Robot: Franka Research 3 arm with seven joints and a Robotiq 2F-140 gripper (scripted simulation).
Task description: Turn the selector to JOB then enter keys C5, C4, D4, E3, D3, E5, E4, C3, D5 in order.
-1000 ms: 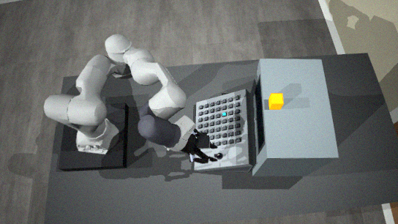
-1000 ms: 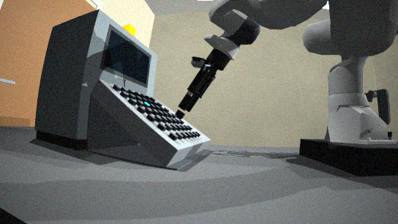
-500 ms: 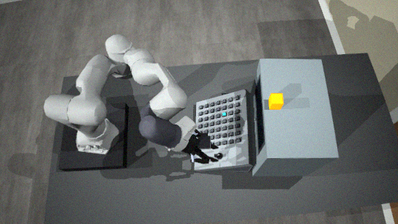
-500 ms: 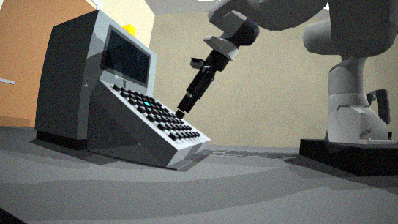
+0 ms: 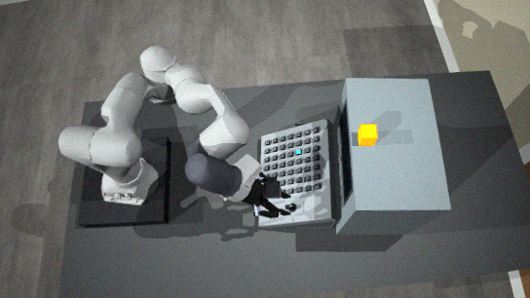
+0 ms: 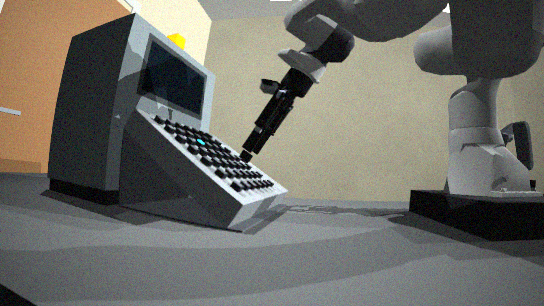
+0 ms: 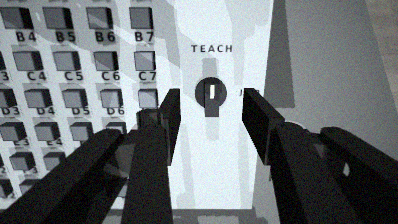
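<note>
Right now my hand is 3 cm short of the black selector knob and 4 cm above it. From my hand the other things lie so: C6 key: 7 cm ahead, 8 cm to the left, 3 cm below; E6 key: 1 cm ahead, 9 cm to the left, 7 cm below; D6 key: 4 cm ahead, 9 cm to the left, 5 cm below.
</note>
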